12 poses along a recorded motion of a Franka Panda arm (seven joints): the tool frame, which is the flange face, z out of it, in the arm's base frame.
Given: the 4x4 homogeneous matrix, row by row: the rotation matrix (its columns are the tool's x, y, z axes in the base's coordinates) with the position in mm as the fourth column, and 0 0 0 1 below. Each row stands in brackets.
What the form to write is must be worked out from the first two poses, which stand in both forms.
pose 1, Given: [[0.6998 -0.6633 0.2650 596.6], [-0.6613 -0.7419 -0.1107 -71.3], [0.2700 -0.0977 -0.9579 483.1], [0 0 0 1]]
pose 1, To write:
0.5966 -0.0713 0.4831
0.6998 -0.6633 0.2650
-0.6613 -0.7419 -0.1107
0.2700 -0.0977 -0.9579

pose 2, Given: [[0.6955 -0.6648 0.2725 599.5], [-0.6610 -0.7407 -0.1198 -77.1], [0.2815 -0.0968 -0.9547 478.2], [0 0 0 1]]
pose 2, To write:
0.5995 -0.0771 0.4782
0.6955 -0.6648 0.2725
-0.6610 -0.7407 -0.1198
0.2815 -0.0968 -0.9547

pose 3, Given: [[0.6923 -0.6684 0.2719 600.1], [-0.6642 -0.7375 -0.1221 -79.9], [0.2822 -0.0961 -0.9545 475.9], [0 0 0 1]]
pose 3, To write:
0.6001 -0.0799 0.4759
0.6923 -0.6684 0.2719
-0.6642 -0.7375 -0.1221
0.2822 -0.0961 -0.9545

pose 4, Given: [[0.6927 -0.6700 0.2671 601.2], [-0.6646 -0.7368 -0.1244 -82.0], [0.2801 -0.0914 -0.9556 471.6], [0 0 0 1]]
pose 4, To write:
0.6012 -0.0820 0.4716
0.6927 -0.6700 0.2671
-0.6646 -0.7368 -0.1244
0.2801 -0.0914 -0.9556

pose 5, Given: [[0.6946 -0.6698 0.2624 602.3], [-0.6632 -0.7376 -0.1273 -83.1], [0.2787 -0.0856 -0.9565 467.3], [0 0 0 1]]
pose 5, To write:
0.6023 -0.0831 0.4673
0.6946 -0.6698 0.2624
-0.6632 -0.7376 -0.1273
0.2787 -0.0856 -0.9565

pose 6, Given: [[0.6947 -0.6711 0.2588 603.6], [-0.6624 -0.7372 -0.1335 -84.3], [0.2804 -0.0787 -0.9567 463.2], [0 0 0 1]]
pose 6, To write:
0.6036 -0.0843 0.4632
0.6947 -0.6711 0.2588
-0.6624 -0.7372 -0.1335
0.2804 -0.0787 -0.9567

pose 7, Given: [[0.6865 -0.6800 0.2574 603.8], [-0.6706 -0.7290 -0.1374 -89.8], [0.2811 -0.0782 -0.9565 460.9], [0 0 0 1]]
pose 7, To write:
0.6038 -0.0898 0.4609
0.6865 -0.6800 0.2574
-0.6706 -0.7290 -0.1374
0.2811 -0.0782 -0.9565

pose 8, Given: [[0.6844 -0.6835 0.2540 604.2], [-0.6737 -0.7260 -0.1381 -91.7], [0.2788 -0.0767 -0.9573 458.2], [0 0 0 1]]
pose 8, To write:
0.6042 -0.0917 0.4582
0.6844 -0.6835 0.2540
-0.6737 -0.7260 -0.1381
0.2788 -0.0767 -0.9573

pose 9, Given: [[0.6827 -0.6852 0.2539 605.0], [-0.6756 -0.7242 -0.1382 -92.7], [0.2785 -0.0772 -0.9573 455.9], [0 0 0 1]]
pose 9, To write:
0.6050 -0.0927 0.4559
0.6827 -0.6852 0.2539
-0.6756 -0.7242 -0.1382
0.2785 -0.0772 -0.9573

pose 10, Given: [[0.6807 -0.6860 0.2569 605.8], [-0.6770 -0.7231 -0.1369 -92.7], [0.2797 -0.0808 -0.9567 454.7], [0 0 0 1]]
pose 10, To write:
0.6058 -0.0927 0.4547
0.6807 -0.6860 0.2569
-0.6770 -0.7231 -0.1369
0.2797 -0.0808 -0.9567

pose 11, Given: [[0.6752 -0.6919 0.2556 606.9], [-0.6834 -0.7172 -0.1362 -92.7], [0.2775 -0.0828 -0.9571 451.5], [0 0 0 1]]
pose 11, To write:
0.6069 -0.0927 0.4515
0.6752 -0.6919 0.2556
-0.6834 -0.7172 -0.1362
0.2775 -0.0828 -0.9571

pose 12, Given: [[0.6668 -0.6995 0.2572 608.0], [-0.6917 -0.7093 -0.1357 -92.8], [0.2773 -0.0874 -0.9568 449.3], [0 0 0 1]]
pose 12, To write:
0.6080 -0.0928 0.4493
0.6668 -0.6995 0.2572
-0.6917 -0.7093 -0.1357
0.2773 -0.0874 -0.9568

